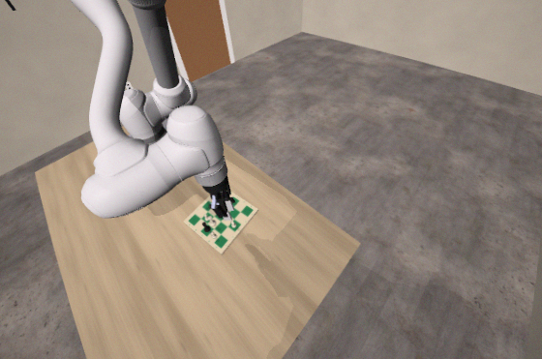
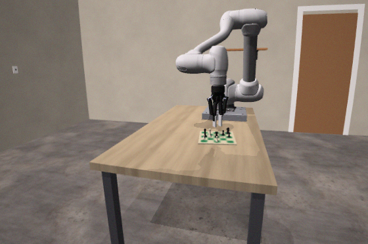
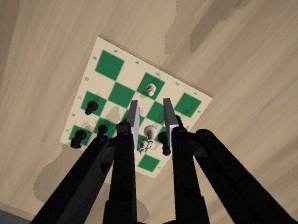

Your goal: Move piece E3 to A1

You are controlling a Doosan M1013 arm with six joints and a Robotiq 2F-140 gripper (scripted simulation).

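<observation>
Now: hand 13 cm above the green-and-cream chessboard, 7 cm past it and 2 cm to the left of it. The rest, counted from my hand: tall white piece 10 cm below, 7 cm behind, 6 cm to the right.
</observation>
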